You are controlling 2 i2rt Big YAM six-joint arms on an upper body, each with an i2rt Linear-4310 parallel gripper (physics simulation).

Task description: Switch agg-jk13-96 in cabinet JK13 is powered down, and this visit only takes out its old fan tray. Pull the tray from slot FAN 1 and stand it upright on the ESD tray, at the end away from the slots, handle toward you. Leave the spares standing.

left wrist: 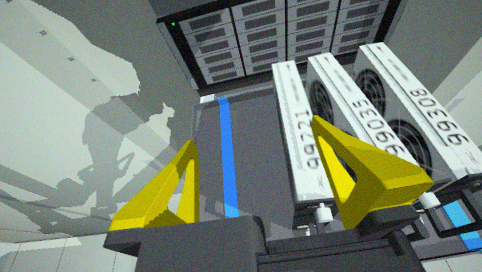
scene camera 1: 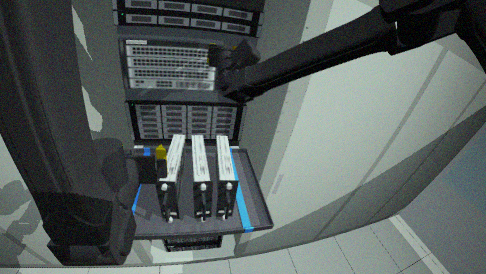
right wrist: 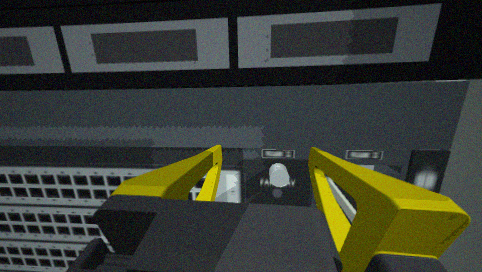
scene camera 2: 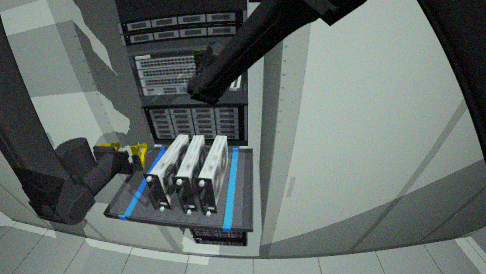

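The old fan tray (right wrist: 299,172) sits in its slot in the switch, dark-faced with a pale thumbscrew. My right gripper (right wrist: 264,153) (scene camera 1: 223,49) is open, its fingers to either side of that face; its handle is hidden. Spares 99221 (scene camera 1: 175,152) (scene camera 2: 170,157) (left wrist: 292,125), 99035 (scene camera 1: 200,157) (scene camera 2: 191,157) (left wrist: 340,85) and 99308 (scene camera 1: 225,157) (scene camera 2: 215,160) (left wrist: 400,80) stand upright on the ESD tray (scene camera 1: 257,205) (scene camera 2: 242,200) (left wrist: 255,165), handles at the front. My left gripper (left wrist: 251,133) (scene camera 2: 125,149) is open and empty by the ESD tray's left end, its right finger overlapping 99221 in the left wrist view.
The switch's port cards (scene camera 1: 170,65) (right wrist: 45,182) lie left of the fan slot. A second label (right wrist: 364,155) marks the neighbouring slot, partly hidden by my right finger. A drive unit (scene camera 1: 175,120) (scene camera 2: 195,122) sits behind and above the ESD tray. Blue strips (scene camera 1: 242,205) (scene camera 2: 231,190) (left wrist: 227,150) cross the ESD tray.
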